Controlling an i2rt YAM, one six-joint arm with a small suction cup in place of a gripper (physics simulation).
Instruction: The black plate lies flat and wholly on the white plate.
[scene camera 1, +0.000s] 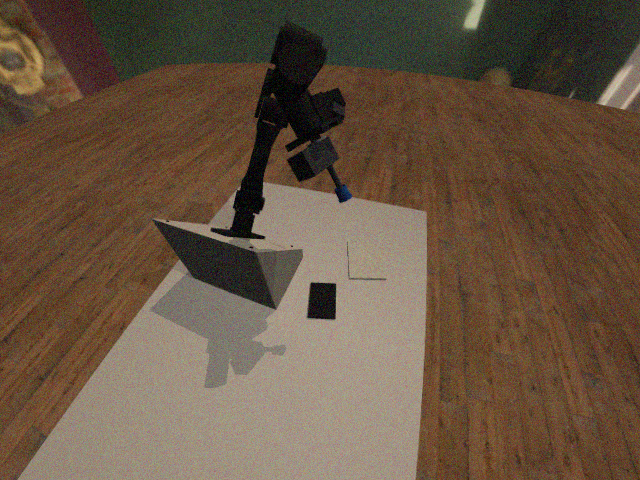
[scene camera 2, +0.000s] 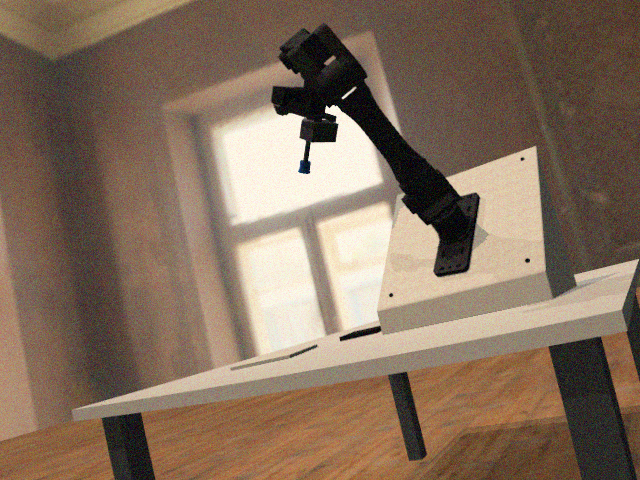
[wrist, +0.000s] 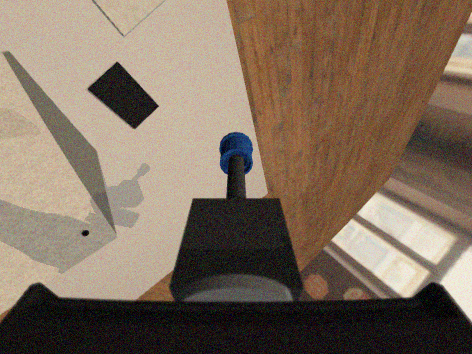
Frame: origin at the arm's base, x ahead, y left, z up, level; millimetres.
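Where they show: end effector, tool point: (scene camera 1: 345, 199) (scene camera 2: 304, 172) (wrist: 236, 147); arm's base, origin of the base link: (scene camera 1: 240, 235) (scene camera 2: 458, 234).
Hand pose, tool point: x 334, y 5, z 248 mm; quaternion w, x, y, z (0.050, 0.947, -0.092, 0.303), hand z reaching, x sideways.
Each offset is from my tool point to the top centre of the thing. Level surfaces: height alone.
The black plate {36 mm back, 34 mm right, 394 mm down} (scene camera 1: 322, 300) (scene camera 2: 360, 333) (wrist: 123, 95) lies flat on the white table, beside the slanted base block. The white plate {45 mm ahead, 182 mm left, 396 mm down} (scene camera 1: 367, 261) (scene camera 2: 276, 355) (wrist: 127, 15) lies flat on the table, apart from the black plate; it is nearly the table's colour and shows mainly by thin dark edges. It is partly cut off at the top of the wrist view. My gripper, a blue suction cup (scene camera 1: 343, 194) (scene camera 2: 303, 167) (wrist: 236, 152) on a thin rod, is open, holds nothing and hangs high above the table, clear of both plates.
The pale slanted base block (scene camera 1: 227, 271) (scene camera 2: 465, 297) (wrist: 60, 130) carries the arm and stands close to the black plate. The white table {403 mm down} (scene camera 1: 361, 403) (scene camera 2: 516, 322) has its long edge near the white plate. Shadows of the block and arm fall on the table.
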